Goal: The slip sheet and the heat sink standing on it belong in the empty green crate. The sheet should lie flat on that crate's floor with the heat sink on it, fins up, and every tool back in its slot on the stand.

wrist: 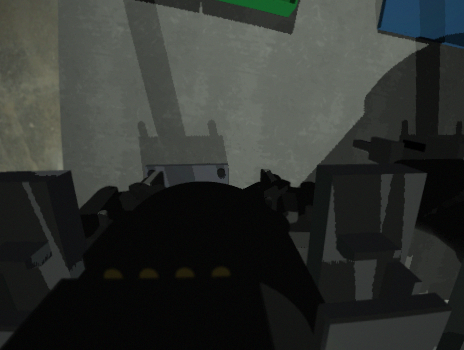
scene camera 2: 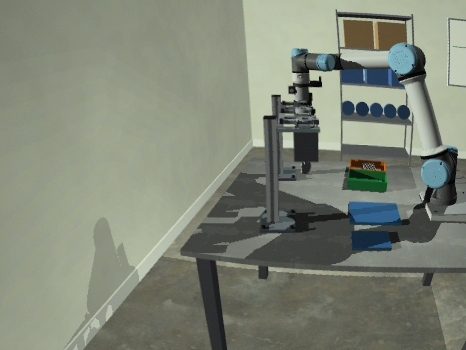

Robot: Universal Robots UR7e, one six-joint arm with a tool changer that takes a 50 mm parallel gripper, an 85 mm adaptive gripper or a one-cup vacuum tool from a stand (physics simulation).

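Pixels of known places: arm's base, origin of its link: [scene camera 2: 440, 198].
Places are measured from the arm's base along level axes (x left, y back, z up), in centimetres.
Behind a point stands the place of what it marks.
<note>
The green crate [scene camera 2: 367, 185] {z -0.1, x -15.9, y -31.6 cm} [wrist: 275, 7] {z 0.0, x -20.5, y -40.2 cm} stands on the table; the wrist view shows part of it at the top edge. A small light, patterned thing [scene camera 2: 369, 166] {z 0.6, x -37.6, y -25.7 cm}, which looks like the heat sink, shows in the orange crate [scene camera 2: 382, 163] {z 1.0, x -40.8, y -17.5 cm} behind it. The slip sheet cannot be made out. My gripper [scene camera 2: 306, 168] [wrist: 211, 179] points down at the tool stand [scene camera 2: 271, 170] {z 17.6, x 11.9, y -72.6 cm} [wrist: 382, 327] {z 34.3, x -25.5, y -58.4 cm}, well to the left of the crates in scene camera 2. In the wrist view its fingers are spread wide with nothing between them. The stand's parts partly hide it in scene camera 2.
A dark boxy tool [scene camera 2: 306, 146] {z 24.8, x 9.1, y -60.9 cm} hangs at the stand beside my gripper. Two blue boxes [scene camera 2: 374, 213] {z -1.4, x 7.7, y -33.6 cm} [scene camera 2: 371, 240] {z -1.4, x 26.6, y -38.9 cm} lie nearer the table's front edge; part of a blue one [wrist: 415, 20] {z -1.4, x 2.7, y -41.0 cm} shows at upper right in the wrist view. A shelf rack [scene camera 2: 341, 100] stands behind the table.
</note>
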